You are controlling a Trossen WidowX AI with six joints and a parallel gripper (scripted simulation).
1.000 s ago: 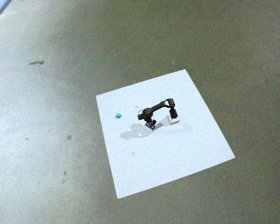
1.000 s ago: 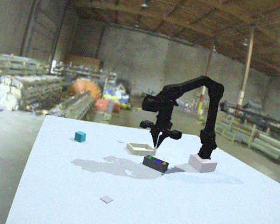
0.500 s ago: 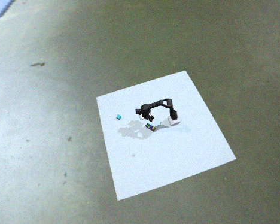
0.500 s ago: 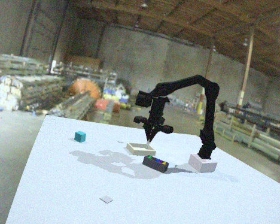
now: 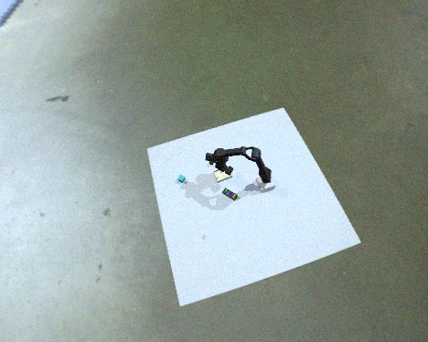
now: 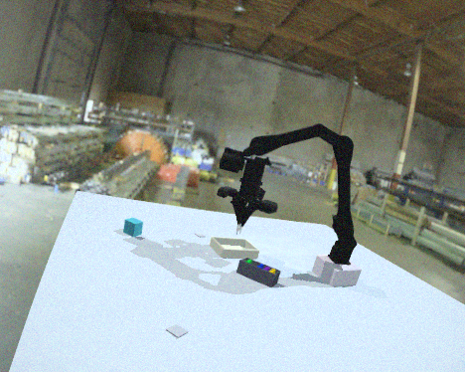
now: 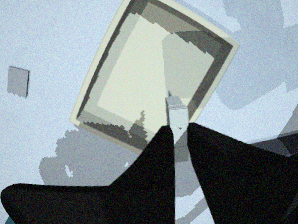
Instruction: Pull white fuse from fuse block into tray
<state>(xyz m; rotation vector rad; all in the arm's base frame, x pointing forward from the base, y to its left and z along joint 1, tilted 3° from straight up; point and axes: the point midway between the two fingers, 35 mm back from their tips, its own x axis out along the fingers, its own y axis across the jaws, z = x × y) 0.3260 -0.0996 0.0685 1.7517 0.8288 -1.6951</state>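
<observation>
The beige tray is 9 cm below my gripper tip and 2 cm to the right of it. Also, from my gripper tip: cyan cube: 33 cm ahead, 7 cm below, 1 cm to the right; white fuse: 1 cm below.
</observation>
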